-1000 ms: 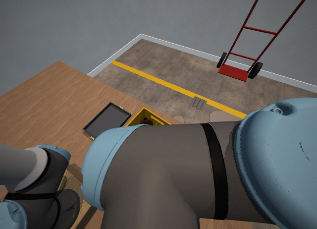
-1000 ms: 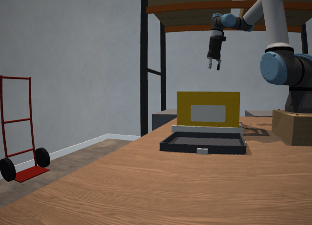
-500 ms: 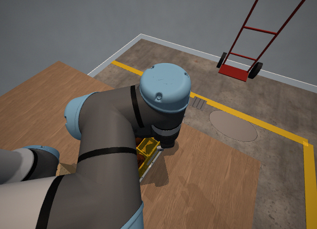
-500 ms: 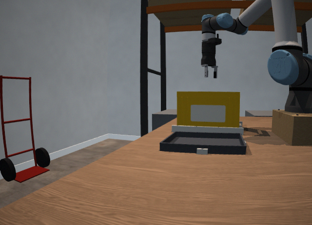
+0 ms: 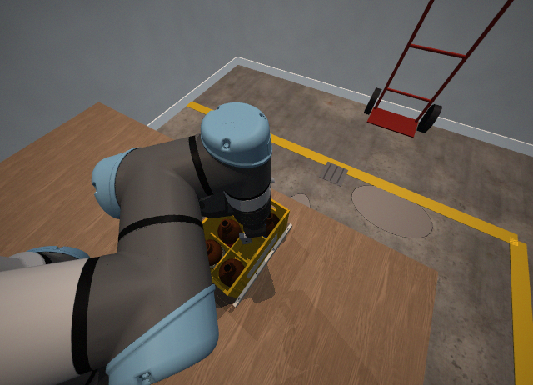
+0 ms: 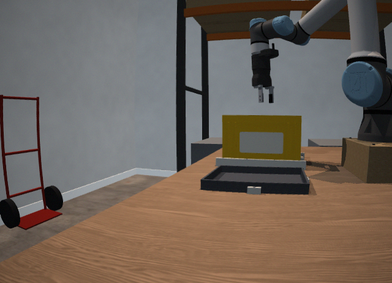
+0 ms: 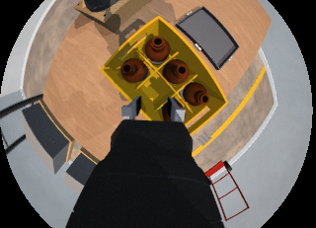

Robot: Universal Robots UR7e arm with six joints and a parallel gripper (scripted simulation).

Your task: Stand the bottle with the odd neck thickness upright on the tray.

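The yellow crate is 40 mm to the left of my hand and 160 mm below it. Also, from my hand: glass bottle: 90 mm behind, 160 mm below; then dark tray: 20 mm behind, 340 mm to the left, 230 mm below.
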